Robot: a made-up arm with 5 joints. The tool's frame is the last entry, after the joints.
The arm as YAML. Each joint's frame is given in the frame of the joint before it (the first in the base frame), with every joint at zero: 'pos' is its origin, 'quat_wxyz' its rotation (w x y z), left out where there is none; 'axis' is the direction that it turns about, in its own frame. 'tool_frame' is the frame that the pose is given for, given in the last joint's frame.
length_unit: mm
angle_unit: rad
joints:
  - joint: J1
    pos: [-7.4, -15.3, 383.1]
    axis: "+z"
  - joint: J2
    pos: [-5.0, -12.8, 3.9]
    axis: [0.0, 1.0, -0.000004]
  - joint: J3
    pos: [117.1, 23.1, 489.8]
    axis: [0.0, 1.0, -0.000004]
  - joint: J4
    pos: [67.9, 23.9, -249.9]
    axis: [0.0, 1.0, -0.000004]
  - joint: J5
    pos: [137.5, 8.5, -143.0]
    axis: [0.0, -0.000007, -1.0]
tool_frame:
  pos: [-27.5, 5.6, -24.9]
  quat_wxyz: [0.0, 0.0, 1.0, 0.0]
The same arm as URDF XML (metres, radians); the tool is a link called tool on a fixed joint. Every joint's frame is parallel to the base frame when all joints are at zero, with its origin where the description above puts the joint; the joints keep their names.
<robot name="arm">
  <joint name="J1" type="continuous">
    <parent link="base"/>
    <child link="link1"/>
    <origin xyz="-0.0074 -0.0153 0.3831" rpy="0 0 0"/>
    <axis xyz="0 0 1"/>
  </joint>
  <joint name="J2" type="continuous">
    <parent link="link1"/>
    <child link="link2"/>
    <origin xyz="-0.005 -0.0128 0.0039" rpy="0 0 0"/>
    <axis xyz="0 1 0"/>
  </joint>
  <joint name="J3" type="continuous">
    <parent link="link2"/>
    <child link="link3"/>
    <origin xyz="0.1171 0.0231 0.4898" rpy="0 0 0"/>
    <axis xyz="0 1 0"/>
  </joint>
  <joint name="J4" type="continuous">
    <parent link="link3"/>
    <child link="link4"/>
    <origin xyz="0.0679 0.0239 -0.2499" rpy="0 0 0"/>
    <axis xyz="0 1 0"/>
  </joint>
  <joint name="J5" type="continuous">
    <parent link="link4"/>
    <child link="link5"/>
    <origin xyz="0.1375 0.0085 -0.143" rpy="0 0 0"/>
    <axis xyz="0 0 -1"/>
  </joint>
  <joint name="tool_joint" type="fixed">
    <parent link="link5"/>
    <child link="tool"/>
    <origin xyz="-0.0275 0.0056 -0.0249" rpy="3.1416 0 3.1416"/>
  </joint>
  <link name="base"/>
  <link name="link1"/>
  <link name="link2"/>
  <link name="link3"/>
  <link name="link4"/>
  <link name="link5"/>
  <link name="tool"/>
</robot>

